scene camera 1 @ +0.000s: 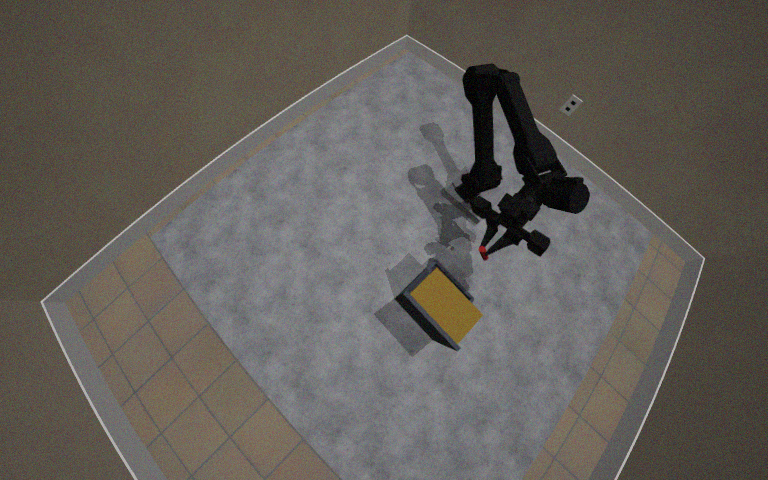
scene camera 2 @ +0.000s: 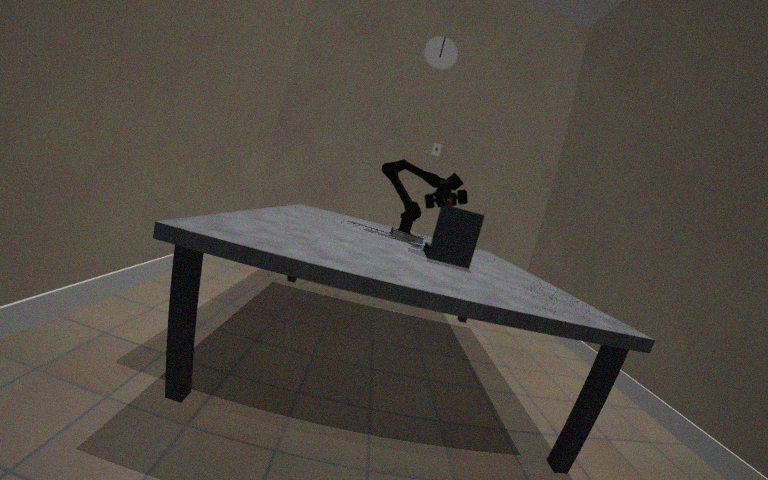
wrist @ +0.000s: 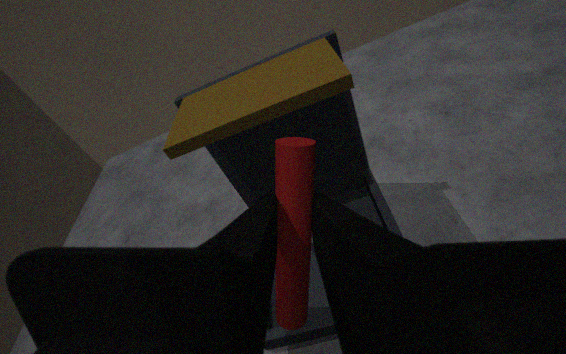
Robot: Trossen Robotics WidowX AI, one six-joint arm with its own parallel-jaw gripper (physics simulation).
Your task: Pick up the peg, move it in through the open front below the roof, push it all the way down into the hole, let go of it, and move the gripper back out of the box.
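Frame: origin at the arm's base, x left, y back, z up, level; centimetres.
Where they show: gripper, between the fingertips: (scene camera 1: 482, 252) (scene camera 2: 448, 205) (wrist: 293, 204); arm's base, origin of its link: (scene camera 1: 467, 191) (scene camera 2: 403, 231).
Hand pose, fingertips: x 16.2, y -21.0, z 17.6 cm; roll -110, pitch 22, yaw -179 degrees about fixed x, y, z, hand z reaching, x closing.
Observation:
Each offset is from my fingertips to the top centre of the thing. "*": to the spot under its first point. Level surfaces: height alone.
A red peg @(dx +0.4, dy +0.8, dz +2.6 cm) (scene camera 1: 483, 253) (scene camera 2: 449, 200) (wrist: 294, 230) is held between the fingertips of my gripper (scene camera 1: 485, 250) (wrist: 293, 204), which is shut on it. In scene camera 1 the gripper and peg are up in the air beside the dark box @(dx +3.0, dy -10.5, dz -0.7 cm) (scene camera 1: 421, 319) (scene camera 2: 457, 237) (wrist: 285, 150), outside it. The yellow roof @(* dx +3.4, dy -14.0, dz -0.7 cm) (scene camera 1: 446, 305) (wrist: 260, 97) covers the top of the box. In the wrist view the peg's upper end shows in front of the dark inside of the box, below the roof's edge. The hole does not show in any view.
The box stands on the grey table @(dz -20.9 cm) (scene camera 1: 283, 254) (scene camera 2: 283, 243) (wrist: 450, 110). The black arm (scene camera 1: 523, 124) (scene camera 2: 399, 189) reaches from its base toward the box. The box's side walls and back rise under the roof.

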